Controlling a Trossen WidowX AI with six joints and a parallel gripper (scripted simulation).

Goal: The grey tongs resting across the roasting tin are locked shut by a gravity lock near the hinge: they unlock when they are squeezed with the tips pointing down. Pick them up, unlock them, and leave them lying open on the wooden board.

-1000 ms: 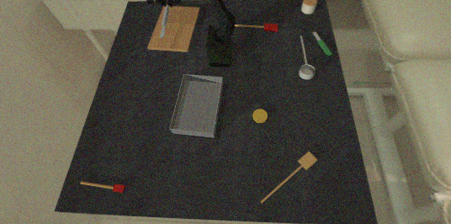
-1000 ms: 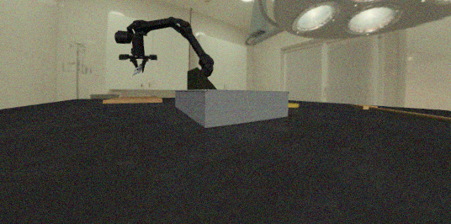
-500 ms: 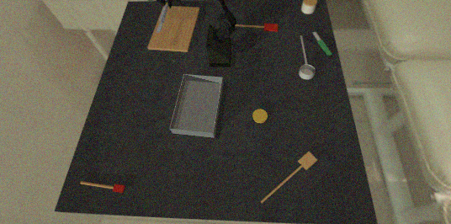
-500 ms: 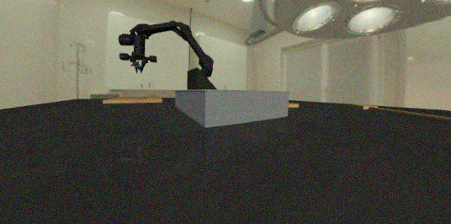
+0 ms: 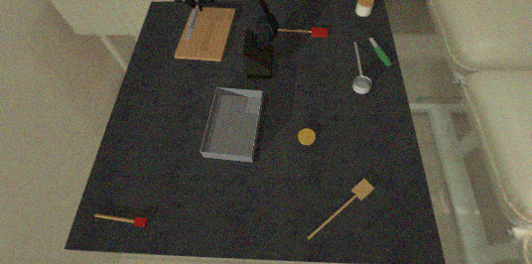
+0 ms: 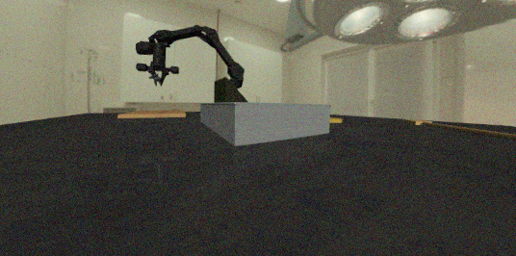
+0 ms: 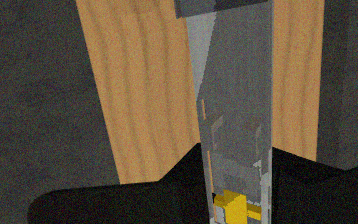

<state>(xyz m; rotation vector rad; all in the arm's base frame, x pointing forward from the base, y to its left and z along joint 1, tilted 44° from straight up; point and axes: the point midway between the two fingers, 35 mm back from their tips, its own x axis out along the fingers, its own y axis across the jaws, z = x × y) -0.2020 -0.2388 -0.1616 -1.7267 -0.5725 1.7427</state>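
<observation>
Right now my gripper tip is 130 mm above the wooden board. Round my gripper tip: yellow lock piece: 40 mm above, 10 mm ahead; then grey roasting tin: 550 mm ahead, 190 mm to the left, 110 mm below; then yellow disc: 600 mm ahead, 490 mm to the left, 130 mm below.
</observation>
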